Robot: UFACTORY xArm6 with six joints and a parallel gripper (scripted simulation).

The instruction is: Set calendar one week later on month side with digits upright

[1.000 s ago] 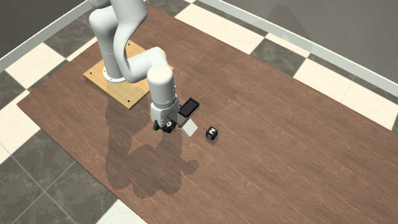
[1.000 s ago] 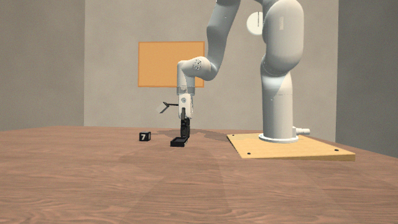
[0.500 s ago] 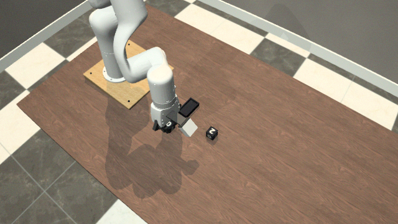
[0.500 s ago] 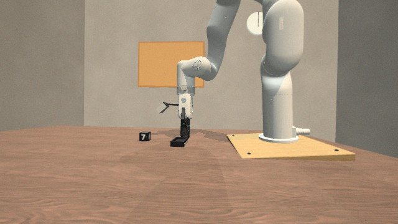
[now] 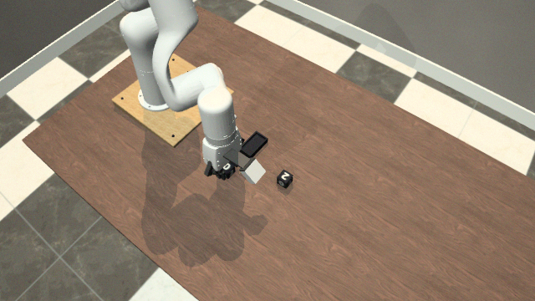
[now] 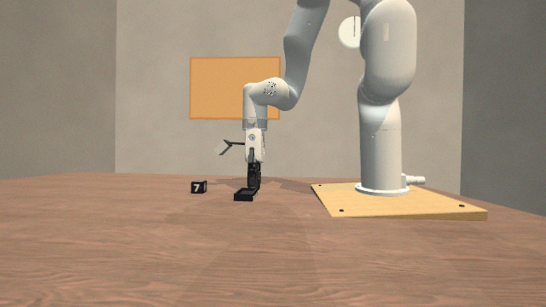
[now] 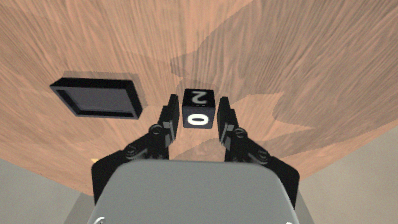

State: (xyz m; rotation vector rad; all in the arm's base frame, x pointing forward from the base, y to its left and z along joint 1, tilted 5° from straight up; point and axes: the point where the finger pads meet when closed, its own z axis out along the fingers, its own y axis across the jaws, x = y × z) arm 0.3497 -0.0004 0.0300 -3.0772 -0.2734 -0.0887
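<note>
Now: the black cube 1 cm below my hand. From my hand the other things lie so: black tray: 11 cm to the left, 2 cm below, 2 cm behind.
</note>
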